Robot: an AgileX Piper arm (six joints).
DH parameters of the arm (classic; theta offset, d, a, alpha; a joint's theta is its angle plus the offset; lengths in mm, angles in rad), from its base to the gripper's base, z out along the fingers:
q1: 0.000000 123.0 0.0 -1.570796
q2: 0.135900 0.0 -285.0 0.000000
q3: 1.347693 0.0 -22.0 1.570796
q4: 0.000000 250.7 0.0 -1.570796
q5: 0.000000 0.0 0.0 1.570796
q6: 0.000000 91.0 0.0 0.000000
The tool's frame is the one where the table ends.
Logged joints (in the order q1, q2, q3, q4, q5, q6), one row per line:
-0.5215, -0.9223, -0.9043, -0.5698, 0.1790, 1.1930
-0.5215, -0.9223, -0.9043, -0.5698, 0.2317, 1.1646
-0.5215, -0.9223, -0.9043, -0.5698, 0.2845, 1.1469
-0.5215, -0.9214, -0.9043, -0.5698, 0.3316, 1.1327
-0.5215, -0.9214, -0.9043, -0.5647, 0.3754, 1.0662
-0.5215, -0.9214, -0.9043, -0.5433, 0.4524, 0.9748
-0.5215, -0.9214, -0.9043, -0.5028, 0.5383, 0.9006
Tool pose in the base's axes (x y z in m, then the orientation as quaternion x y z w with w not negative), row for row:
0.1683, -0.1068, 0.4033, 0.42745, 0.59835, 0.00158, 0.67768
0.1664, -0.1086, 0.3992, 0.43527, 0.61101, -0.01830, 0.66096
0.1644, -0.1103, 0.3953, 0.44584, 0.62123, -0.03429, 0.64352
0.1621, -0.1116, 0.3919, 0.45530, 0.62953, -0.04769, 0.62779
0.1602, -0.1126, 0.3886, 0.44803, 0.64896, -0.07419, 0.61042
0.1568, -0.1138, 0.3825, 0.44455, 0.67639, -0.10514, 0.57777
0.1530, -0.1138, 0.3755, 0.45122, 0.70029, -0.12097, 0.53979
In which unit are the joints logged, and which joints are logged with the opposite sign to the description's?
The joints are logged in radians. Opposite sign: q2.
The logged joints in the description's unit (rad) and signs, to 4 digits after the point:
-0.5215, 0.9223, -0.9043, -0.5698, 0.1790, 1.1930
-0.5215, 0.9223, -0.9043, -0.5698, 0.2317, 1.1646
-0.5215, 0.9223, -0.9043, -0.5698, 0.2845, 1.1469
-0.5215, 0.9214, -0.9043, -0.5698, 0.3316, 1.1327
-0.5215, 0.9214, -0.9043, -0.5647, 0.3754, 1.0662
-0.5215, 0.9214, -0.9043, -0.5433, 0.4524, 0.9748
-0.5215, 0.9214, -0.9043, -0.5028, 0.5383, 0.9006

